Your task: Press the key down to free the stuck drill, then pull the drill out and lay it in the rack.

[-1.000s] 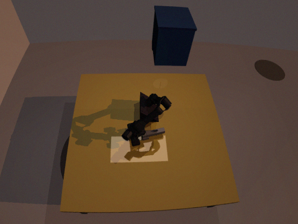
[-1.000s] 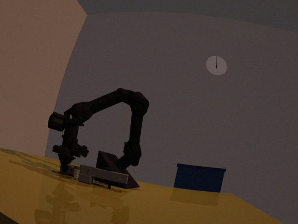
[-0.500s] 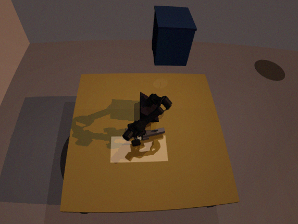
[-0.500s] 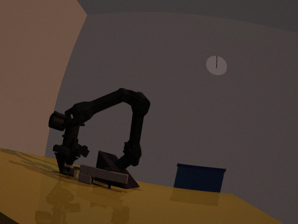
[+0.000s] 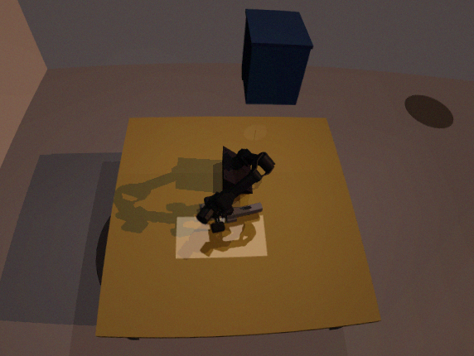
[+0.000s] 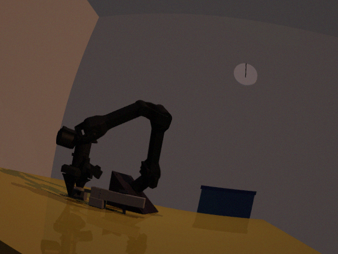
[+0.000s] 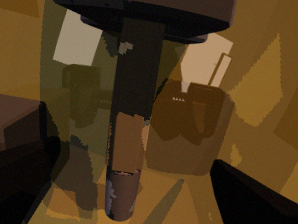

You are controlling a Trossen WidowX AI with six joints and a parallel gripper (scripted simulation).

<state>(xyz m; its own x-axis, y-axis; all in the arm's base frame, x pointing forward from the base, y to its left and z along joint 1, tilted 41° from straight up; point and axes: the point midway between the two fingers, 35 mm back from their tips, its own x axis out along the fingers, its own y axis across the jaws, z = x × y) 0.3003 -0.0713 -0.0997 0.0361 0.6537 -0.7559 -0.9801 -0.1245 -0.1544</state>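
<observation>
My gripper tip is 50 mm to the right of the drill stub, 30 mm below it and 20 mm past it. Round my gripper tip: grey housing: 140 mm to the left, 30 mm behind, 30 mm above; dark key: 170 mm to the left, 40 mm behind, 40 mm above; dark block: 80 mm behind, 30 mm to the right.
</observation>
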